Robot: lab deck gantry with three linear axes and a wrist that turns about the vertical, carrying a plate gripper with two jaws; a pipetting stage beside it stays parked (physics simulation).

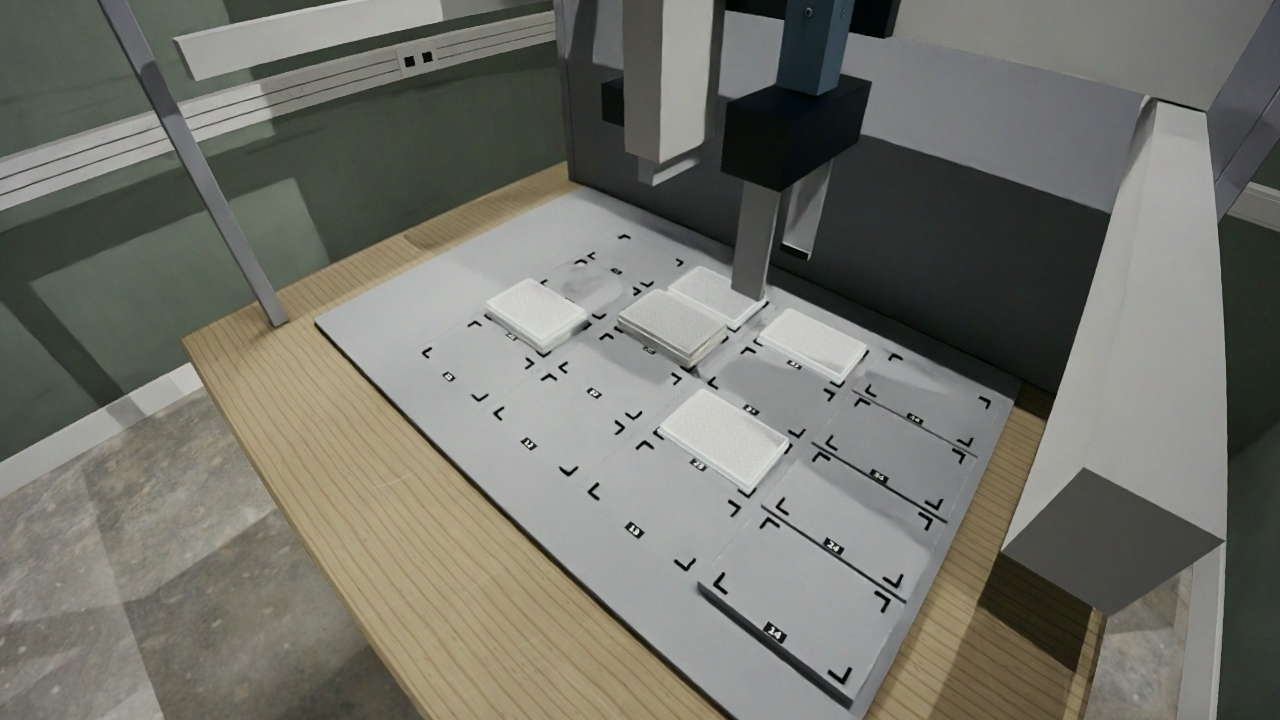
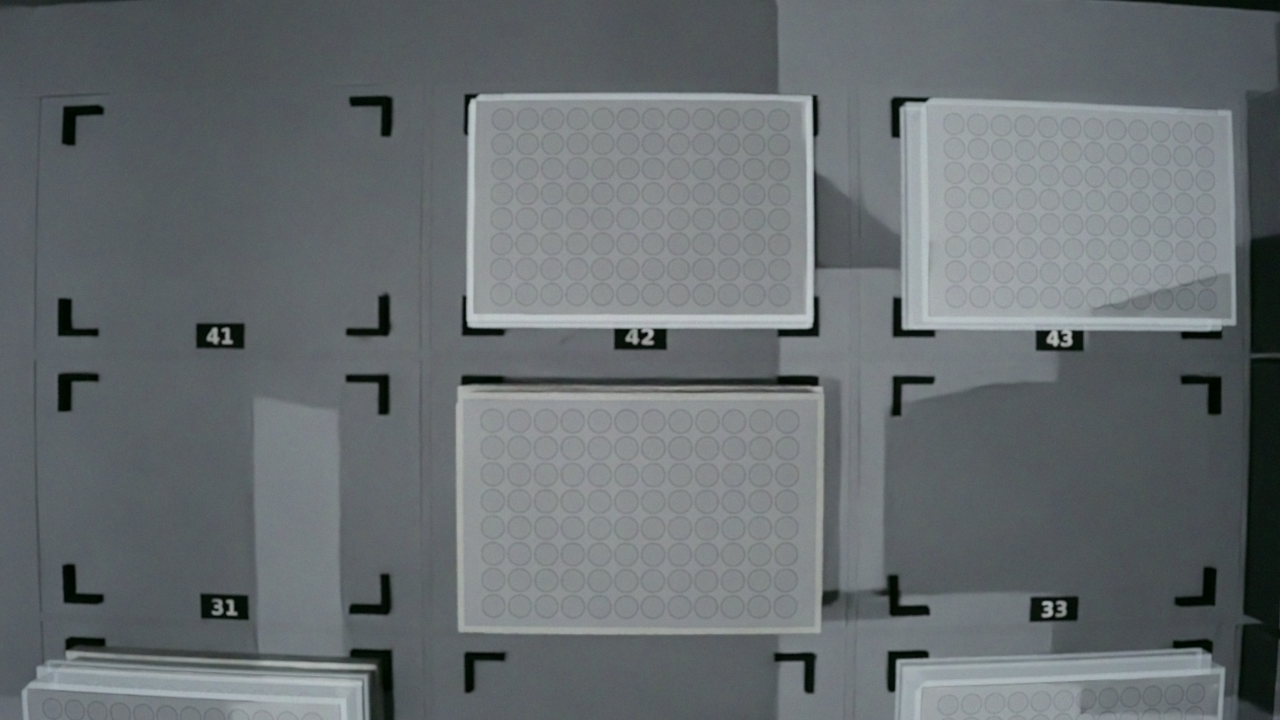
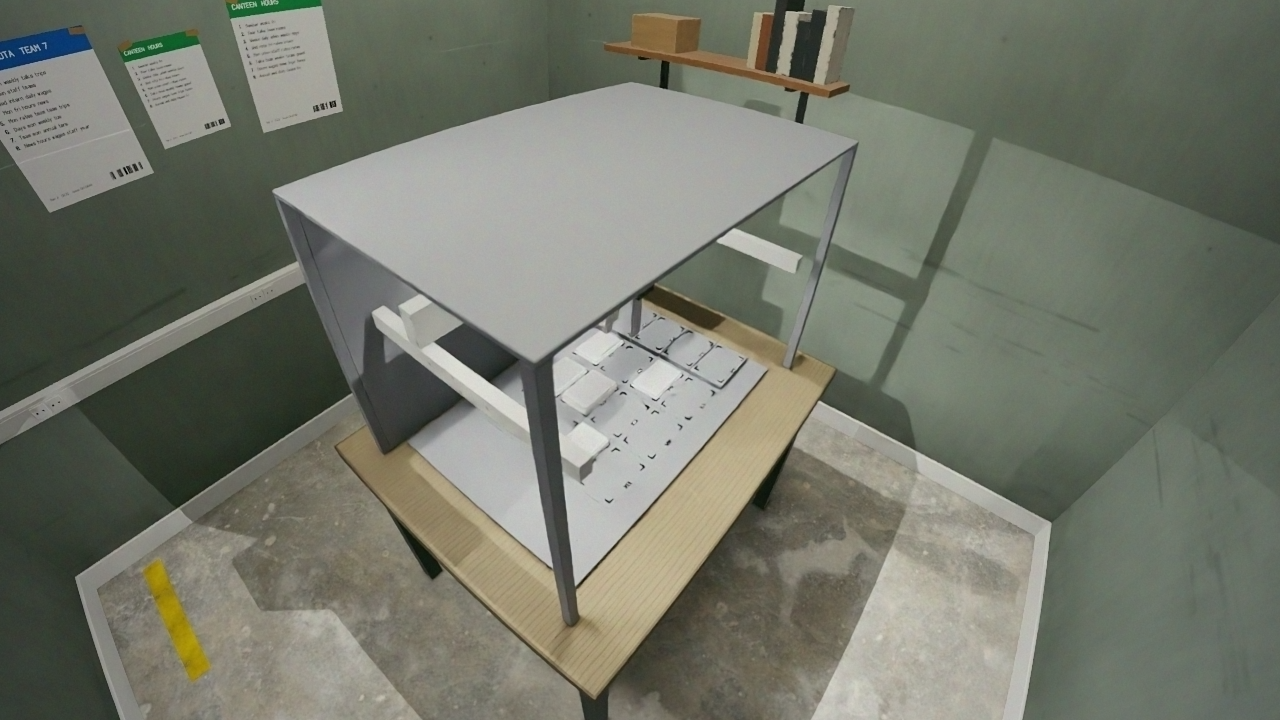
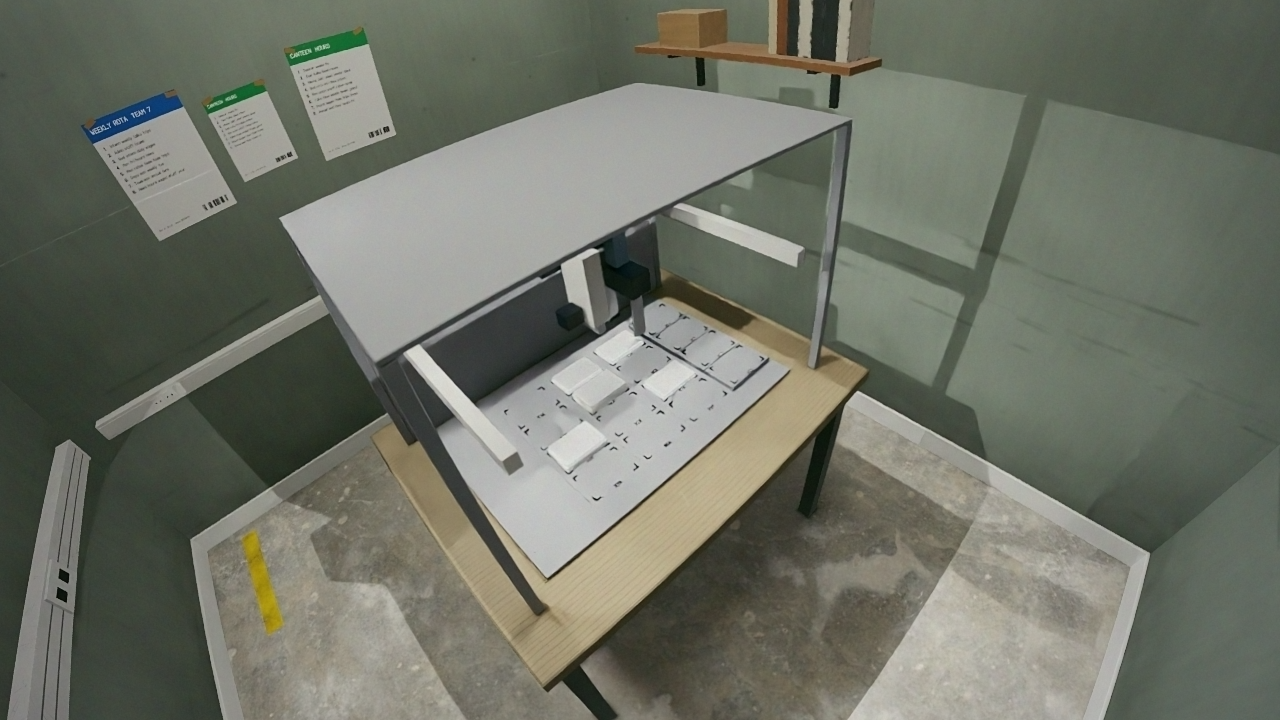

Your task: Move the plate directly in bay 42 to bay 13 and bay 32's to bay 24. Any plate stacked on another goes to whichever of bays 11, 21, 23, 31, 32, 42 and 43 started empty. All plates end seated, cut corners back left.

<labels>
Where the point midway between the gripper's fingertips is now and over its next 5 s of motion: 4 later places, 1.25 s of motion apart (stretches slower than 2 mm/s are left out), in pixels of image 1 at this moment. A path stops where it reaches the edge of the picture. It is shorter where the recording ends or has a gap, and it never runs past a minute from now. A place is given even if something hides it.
My gripper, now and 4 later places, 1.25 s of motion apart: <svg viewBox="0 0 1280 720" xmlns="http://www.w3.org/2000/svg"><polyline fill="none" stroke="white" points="771,272 653,369 564,278 746,294 677,234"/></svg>
</labels>
